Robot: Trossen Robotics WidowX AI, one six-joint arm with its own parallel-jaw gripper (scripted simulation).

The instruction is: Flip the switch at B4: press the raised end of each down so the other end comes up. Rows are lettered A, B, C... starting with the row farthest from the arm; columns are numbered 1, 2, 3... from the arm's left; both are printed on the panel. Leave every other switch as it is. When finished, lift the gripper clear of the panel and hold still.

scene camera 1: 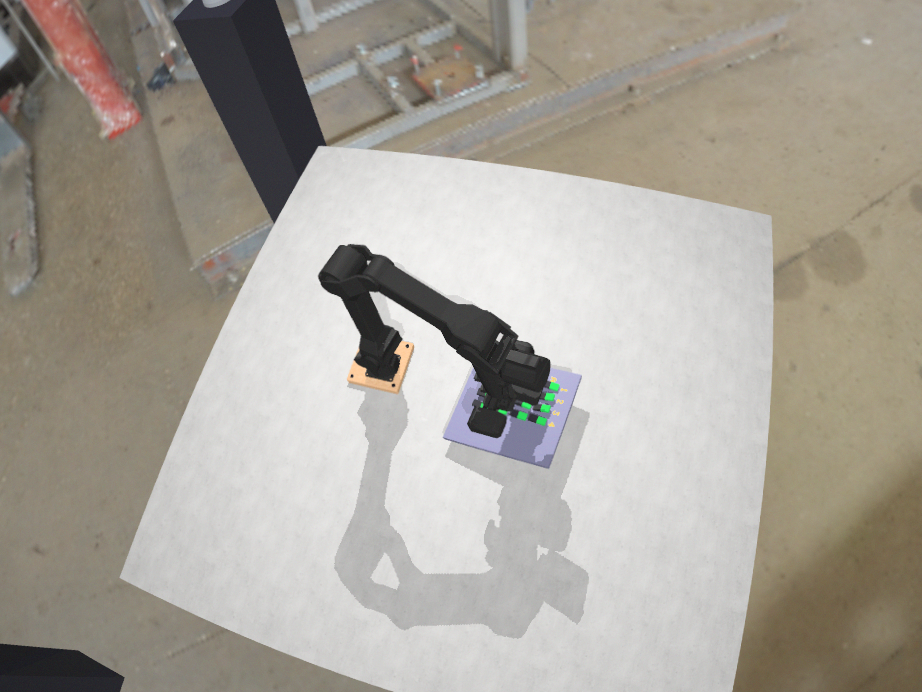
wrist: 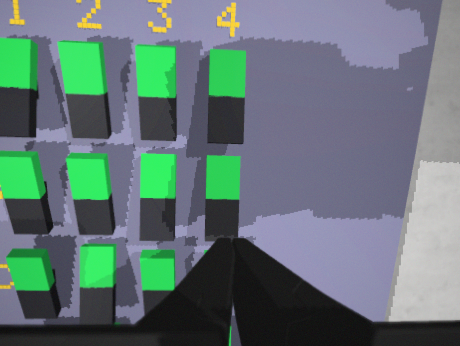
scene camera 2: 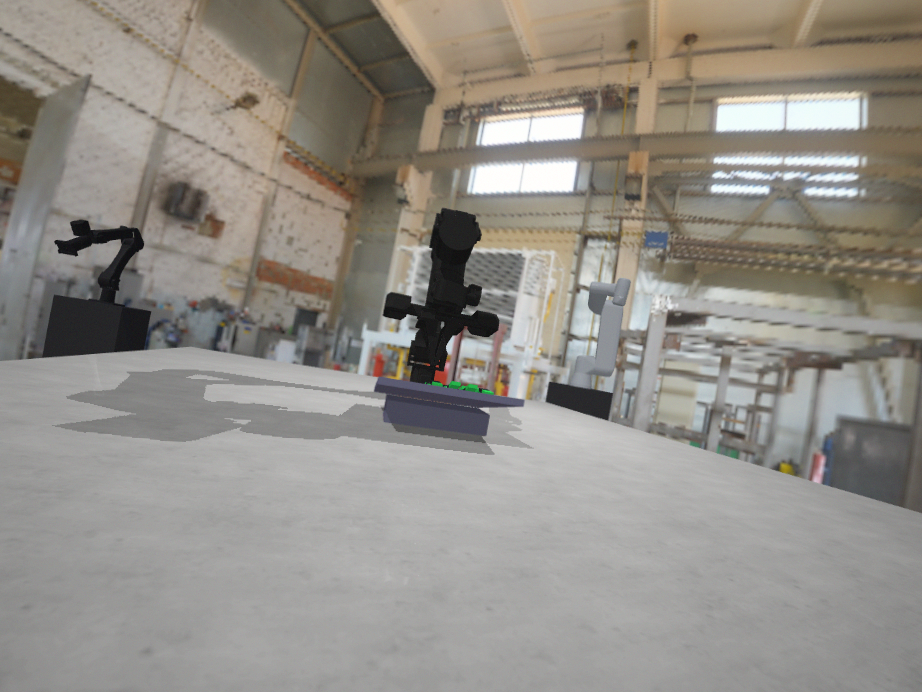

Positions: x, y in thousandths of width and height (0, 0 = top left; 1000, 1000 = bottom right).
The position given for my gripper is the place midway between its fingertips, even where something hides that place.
Scene:
my gripper: scene camera 1 555, 589; wrist 501, 727; scene camera 2 470, 530

